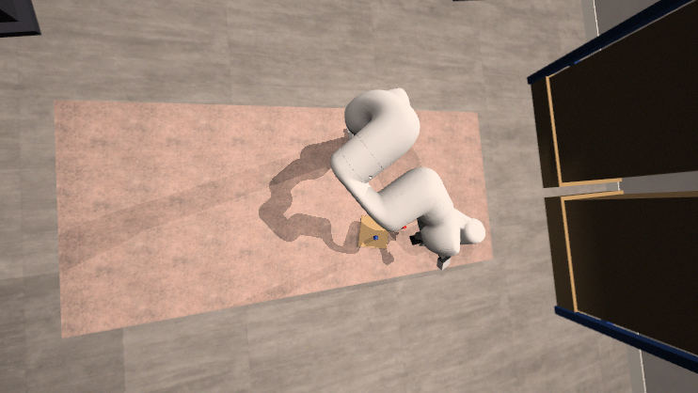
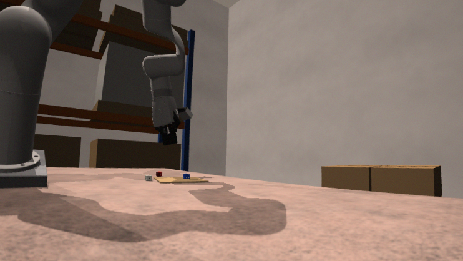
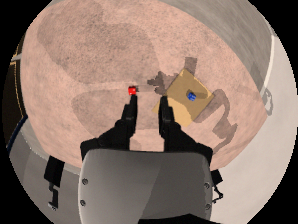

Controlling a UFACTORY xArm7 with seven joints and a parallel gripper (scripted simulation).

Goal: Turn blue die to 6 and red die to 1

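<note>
Now: the red die 30 mm behind my hand, 20 mm to the left of it and 130 mm below it. The rest, counted from my hand: tan mat 50 mm behind, 130 mm to the right, 130 mm below; blue die 20 mm behind, 130 mm to the right, 120 mm below; white die 140 mm behind, 90 mm to the right, 130 mm below.
</note>
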